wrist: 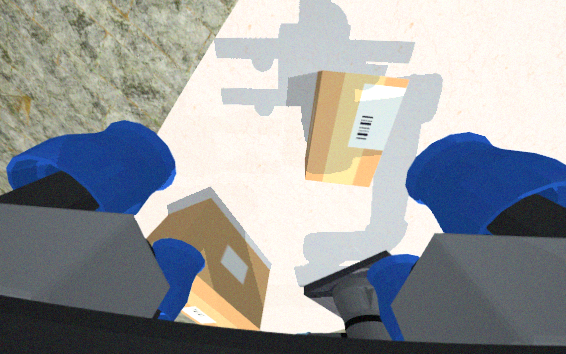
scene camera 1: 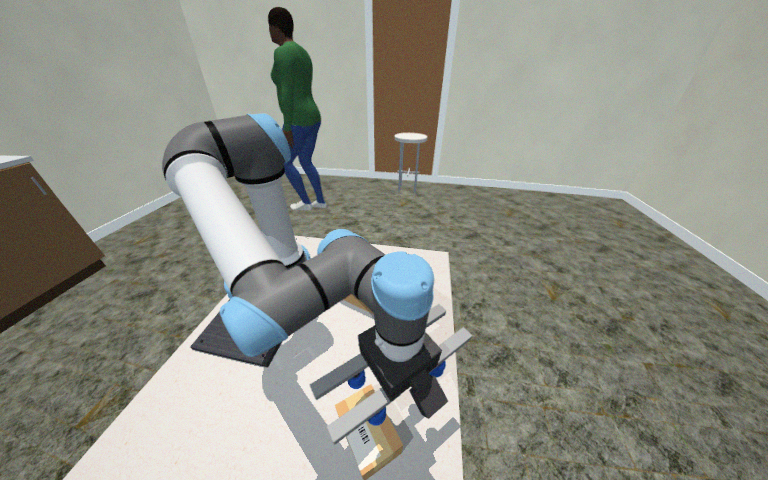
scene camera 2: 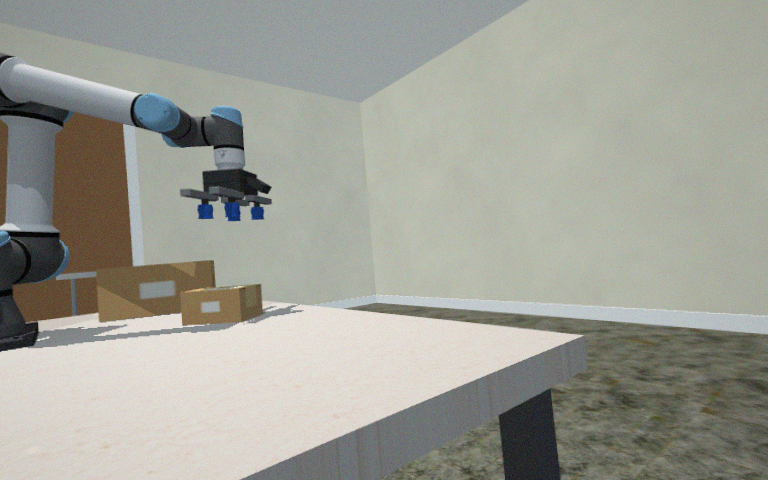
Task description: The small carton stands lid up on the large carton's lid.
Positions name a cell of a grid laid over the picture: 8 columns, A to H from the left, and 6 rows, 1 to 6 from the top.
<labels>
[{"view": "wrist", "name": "my suction head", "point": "G4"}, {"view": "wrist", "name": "small carton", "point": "E2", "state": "on the table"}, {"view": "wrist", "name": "large carton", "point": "D5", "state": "on the table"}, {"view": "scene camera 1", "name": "small carton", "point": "D6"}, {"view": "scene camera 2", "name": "small carton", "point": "C4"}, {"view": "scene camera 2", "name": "large carton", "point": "B4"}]
</labels>
